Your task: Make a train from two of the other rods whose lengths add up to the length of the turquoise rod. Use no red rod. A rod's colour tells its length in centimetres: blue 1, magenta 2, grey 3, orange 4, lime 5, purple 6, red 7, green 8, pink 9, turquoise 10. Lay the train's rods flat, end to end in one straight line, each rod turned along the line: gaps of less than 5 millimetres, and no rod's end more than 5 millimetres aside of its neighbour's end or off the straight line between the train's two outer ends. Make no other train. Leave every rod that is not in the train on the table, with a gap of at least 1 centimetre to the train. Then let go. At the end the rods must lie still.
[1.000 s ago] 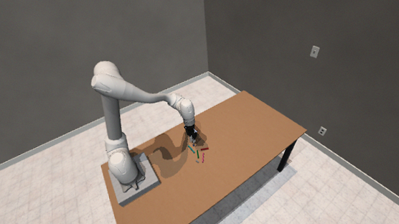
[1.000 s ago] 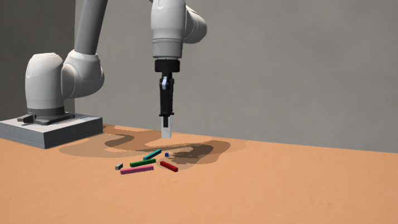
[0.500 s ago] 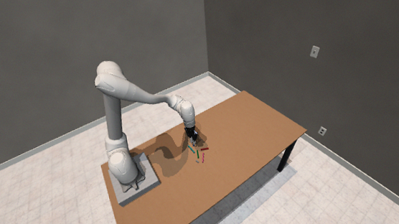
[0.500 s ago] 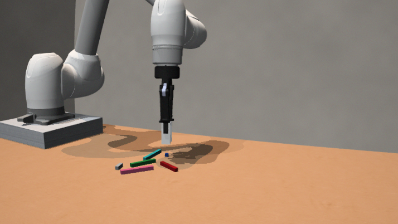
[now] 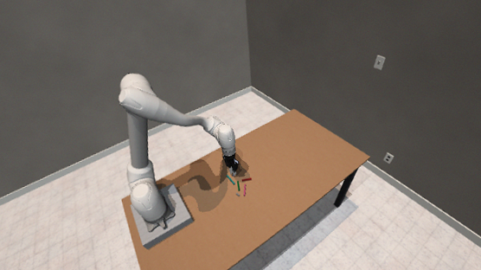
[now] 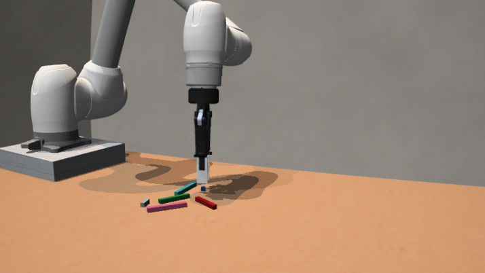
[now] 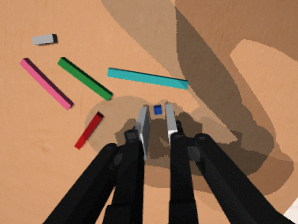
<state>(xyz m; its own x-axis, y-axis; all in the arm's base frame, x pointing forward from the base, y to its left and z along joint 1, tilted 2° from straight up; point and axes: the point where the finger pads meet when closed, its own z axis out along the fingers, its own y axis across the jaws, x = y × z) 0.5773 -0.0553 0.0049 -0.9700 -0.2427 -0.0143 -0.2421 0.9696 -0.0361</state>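
Right now my hand is 5 cm above the blue rod. The rest, counted from my hand: red rod: 5 cm ahead, 10 cm to the right, 5 cm below; turquoise rod: 4 cm behind, 2 cm to the right, 5 cm below; green rod: 3 cm behind, 10 cm to the right, 5 cm below.
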